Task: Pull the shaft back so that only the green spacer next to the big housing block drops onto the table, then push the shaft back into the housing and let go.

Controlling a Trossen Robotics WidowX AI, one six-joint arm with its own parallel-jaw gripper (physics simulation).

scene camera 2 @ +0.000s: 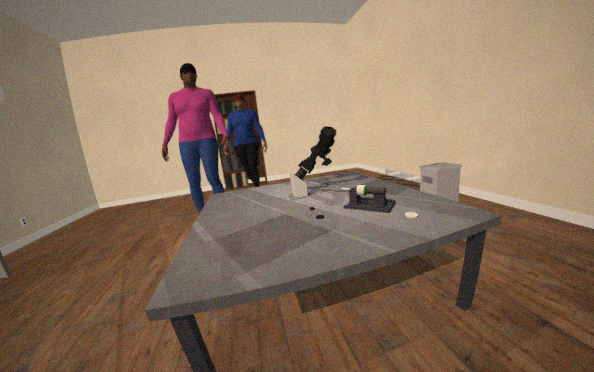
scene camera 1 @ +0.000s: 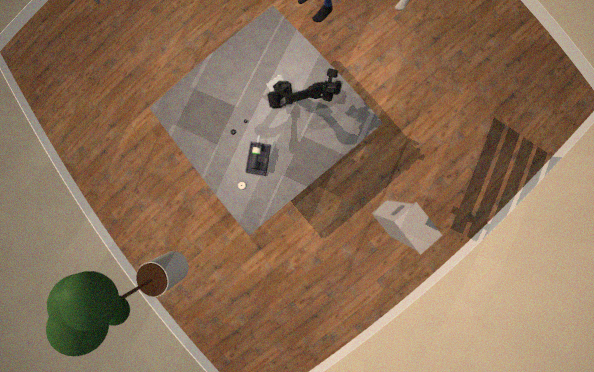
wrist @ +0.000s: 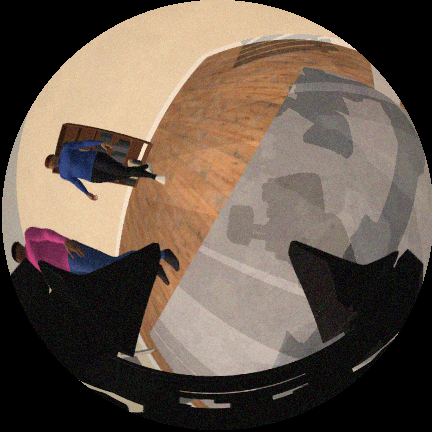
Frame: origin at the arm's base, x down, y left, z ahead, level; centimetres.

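Seen in the pictures: gripper, between the fingertips: (scene camera 2: pixel 318 161) (wrist: pixel 226 249); arm's base, origin of its link: (scene camera 2: pixel 298 177) (scene camera 1: pixel 278 87).
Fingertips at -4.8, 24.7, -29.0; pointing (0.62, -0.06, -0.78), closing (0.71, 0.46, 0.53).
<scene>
Pixels of each thing's top centre, then the offset from my fingertips to it, as dx, dy, dz. "spot": a spot on its surface instead.
- thin pale shaft, a spot on its surface: (scene camera 2: pixel 342 189) (scene camera 1: pixel 258 136) spot: +8.5, -8.7, +61.6
- cream disc, centre of its top: (scene camera 2: pixel 411 214) (scene camera 1: pixel 241 185) +15.6, +8.8, +94.0
The dark fixture (scene camera 1: pixel 264 173) (scene camera 2: pixel 369 205) stands on the grey table. Its big housing block (scene camera 1: pixel 257 163) (scene camera 2: pixel 378 198) is at the end away from the thin pale shaft (scene camera 1: pixel 258 138) (scene camera 2: pixel 341 189), which sticks out at the other end. The green spacer (scene camera 1: pixel 256 152) (scene camera 2: pixel 364 190) is beside the big block, with a whitish spacer (scene camera 1: pixel 256 148) (scene camera 2: pixel 359 190) against its other side; both sit up in the fixture. My gripper (wrist: pixel 226 249) is open and empty, high above the table and well away from the fixture. The fixture does not show in the wrist view.
A cream disc (scene camera 1: pixel 239 186) (scene camera 2: pixel 407 215) lies beyond the fixture's big-block end. Two small dark pieces (scene camera 1: pixel 233 132) (scene camera 2: pixel 320 217) lie off the shaft side. The arm's white base (scene camera 1: pixel 273 82) (scene camera 2: pixel 299 186) stands behind them. Two people and a bookshelf are beyond the table.
</scene>
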